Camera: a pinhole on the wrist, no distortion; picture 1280 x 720 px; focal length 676.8 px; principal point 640.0 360.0 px. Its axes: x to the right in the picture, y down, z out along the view. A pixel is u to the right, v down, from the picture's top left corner.
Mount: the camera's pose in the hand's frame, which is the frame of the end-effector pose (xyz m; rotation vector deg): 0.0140 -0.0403 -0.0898 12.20 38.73 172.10
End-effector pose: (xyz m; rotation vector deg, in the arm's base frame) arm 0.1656 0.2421 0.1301 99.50 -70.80 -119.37
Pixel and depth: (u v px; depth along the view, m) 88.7 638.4 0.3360
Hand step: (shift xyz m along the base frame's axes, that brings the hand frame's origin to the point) -0.2937 -0.0517 -0.2803
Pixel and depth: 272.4 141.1 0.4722
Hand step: -0.4141 -0.2656 -0.0723
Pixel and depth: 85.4 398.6 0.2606
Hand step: -0.2046 -0.1208 -0.1717
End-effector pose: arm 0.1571 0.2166 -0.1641 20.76 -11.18 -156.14
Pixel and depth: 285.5 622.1 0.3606
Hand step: -0.3089 -0.0470 0.1966
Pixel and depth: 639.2 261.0 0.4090
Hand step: -0.0711 -0.1790 0.2570
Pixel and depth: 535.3 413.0 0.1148
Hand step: -0.0476 -0.0162 0.0029
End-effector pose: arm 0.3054 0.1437 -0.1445 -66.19 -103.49 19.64
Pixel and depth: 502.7 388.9 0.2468
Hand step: -0.0897 0.1380 -0.0453
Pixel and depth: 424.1 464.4 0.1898
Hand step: -0.0773 0.1073 0.0058
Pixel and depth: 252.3 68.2 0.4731
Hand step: -0.0370 0.5088 -0.1210
